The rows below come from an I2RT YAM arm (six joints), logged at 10 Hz.
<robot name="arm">
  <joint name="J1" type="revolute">
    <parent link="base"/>
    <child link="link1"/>
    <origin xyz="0 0 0.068"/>
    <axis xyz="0 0 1"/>
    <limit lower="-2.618" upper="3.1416"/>
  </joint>
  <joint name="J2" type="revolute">
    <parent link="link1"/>
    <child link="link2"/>
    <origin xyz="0.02 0.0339 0.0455" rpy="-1.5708 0 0"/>
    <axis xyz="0 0 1"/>
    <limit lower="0" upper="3.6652"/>
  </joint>
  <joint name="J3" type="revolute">
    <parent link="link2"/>
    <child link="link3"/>
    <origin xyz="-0.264 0 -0.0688" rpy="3.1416 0 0"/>
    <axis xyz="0 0 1"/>
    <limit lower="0" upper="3.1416"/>
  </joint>
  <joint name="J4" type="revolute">
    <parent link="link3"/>
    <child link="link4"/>
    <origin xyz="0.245 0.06 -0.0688"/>
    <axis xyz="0 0 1"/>
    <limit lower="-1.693" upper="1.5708"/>
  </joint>
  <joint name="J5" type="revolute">
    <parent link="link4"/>
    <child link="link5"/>
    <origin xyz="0.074 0.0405 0.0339" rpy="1.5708 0 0"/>
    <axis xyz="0 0 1"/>
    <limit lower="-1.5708" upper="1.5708"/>
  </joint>
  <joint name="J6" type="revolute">
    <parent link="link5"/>
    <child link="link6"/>
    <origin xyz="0.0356 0 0.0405" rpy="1.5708 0 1.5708"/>
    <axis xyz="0 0 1"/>
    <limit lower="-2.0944" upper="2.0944"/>
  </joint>
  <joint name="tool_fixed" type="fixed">
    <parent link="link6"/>
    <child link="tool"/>
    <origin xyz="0 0 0" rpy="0 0 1.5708"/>
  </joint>
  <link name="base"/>
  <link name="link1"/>
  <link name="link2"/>
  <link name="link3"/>
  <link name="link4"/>
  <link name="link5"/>
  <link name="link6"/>
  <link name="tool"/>
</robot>
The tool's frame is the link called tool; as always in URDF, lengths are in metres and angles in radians.
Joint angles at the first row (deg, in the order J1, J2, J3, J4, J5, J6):
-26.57 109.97 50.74 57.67 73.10 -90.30
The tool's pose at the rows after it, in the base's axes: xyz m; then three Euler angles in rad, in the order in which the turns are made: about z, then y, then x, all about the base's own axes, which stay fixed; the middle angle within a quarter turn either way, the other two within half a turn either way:
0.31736 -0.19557 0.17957 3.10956 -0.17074 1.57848
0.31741 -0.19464 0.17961 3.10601 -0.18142 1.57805
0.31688 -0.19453 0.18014 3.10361 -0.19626 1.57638
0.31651 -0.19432 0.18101 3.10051 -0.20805 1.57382
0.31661 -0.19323 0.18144 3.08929 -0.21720 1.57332
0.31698 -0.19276 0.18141 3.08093 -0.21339 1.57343
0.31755 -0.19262 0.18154 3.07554 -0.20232 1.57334
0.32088 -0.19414 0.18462 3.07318 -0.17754 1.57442
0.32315 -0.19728 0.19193 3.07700 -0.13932 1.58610
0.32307 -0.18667 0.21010 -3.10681 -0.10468 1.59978
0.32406 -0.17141 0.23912 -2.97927 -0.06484 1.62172
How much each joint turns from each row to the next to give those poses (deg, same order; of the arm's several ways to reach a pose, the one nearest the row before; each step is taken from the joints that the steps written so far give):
0.18 0.00 0.00 0.04 0.28 -0.16
0.15 0.00 0.00 0.02 0.77 -0.21
0.00 -0.02 0.00 0.27 0.85 -0.40
0.02 -0.02 0.00 0.50 0.70 -0.65
0.18 -0.07 0.00 0.02 0.70 -0.72
0.08 0.00 0.00 -0.02 -0.13 -0.46
0.05 0.00 0.02 0.02 -0.59 -0.35
-0.02 -0.08 0.94 -1.20 -1.44 0.02
-0.35 -1.29 1.31 -4.61 -2.56 2.03
1.44 -4.26 0.48 -7.08 -0.59 7.85
2.23 -5.58 2.45 -11.85 -0.20 10.90

